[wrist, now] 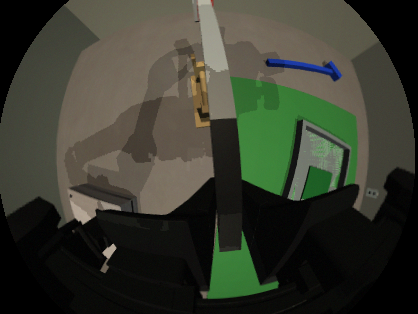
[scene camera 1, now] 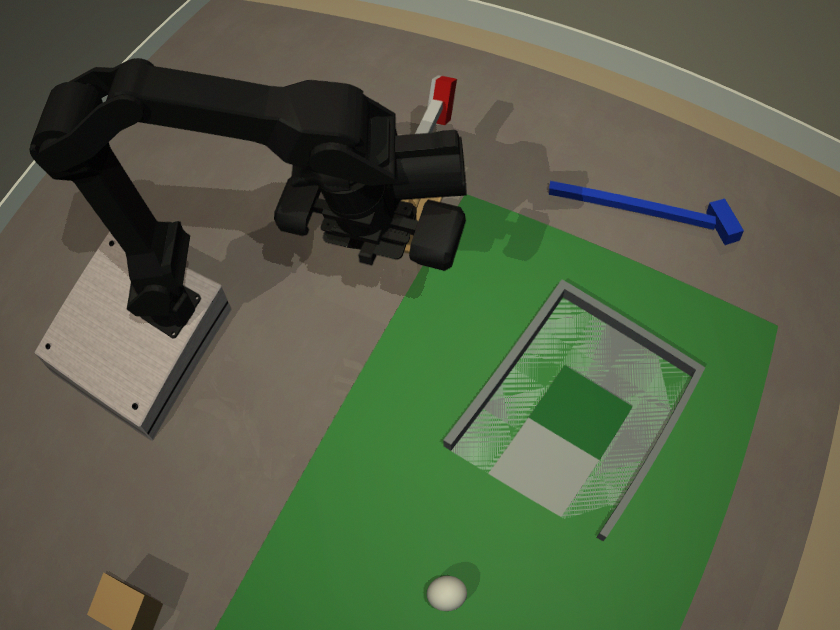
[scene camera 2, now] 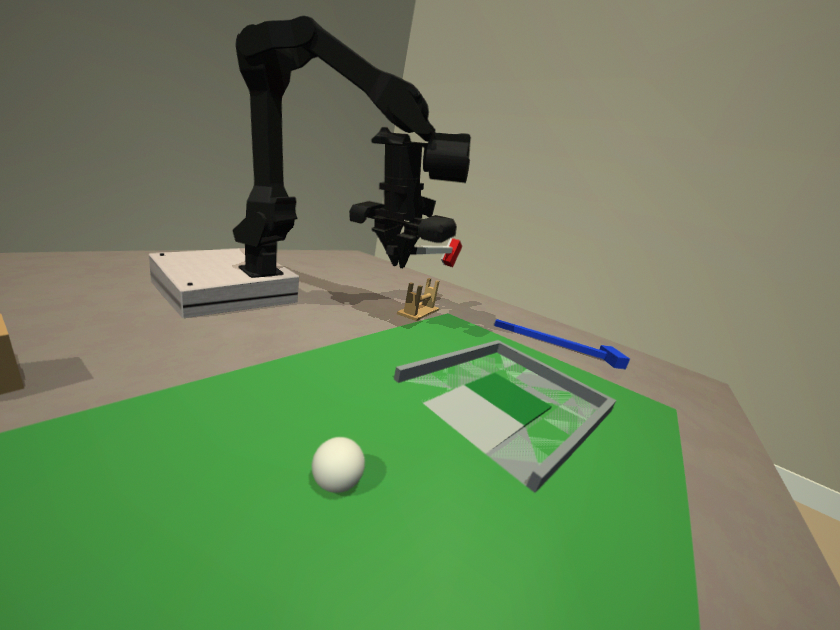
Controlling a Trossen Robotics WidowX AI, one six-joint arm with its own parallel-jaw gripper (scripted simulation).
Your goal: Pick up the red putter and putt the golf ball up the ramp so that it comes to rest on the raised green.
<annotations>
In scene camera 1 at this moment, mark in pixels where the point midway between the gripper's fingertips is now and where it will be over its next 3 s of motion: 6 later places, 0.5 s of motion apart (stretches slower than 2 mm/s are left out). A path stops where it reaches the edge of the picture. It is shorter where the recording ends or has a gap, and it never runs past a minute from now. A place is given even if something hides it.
The gripper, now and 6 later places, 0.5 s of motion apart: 379,248; 376,308; 352,372; 307,431; 248,473; 234,491; 241,499
</annotations>
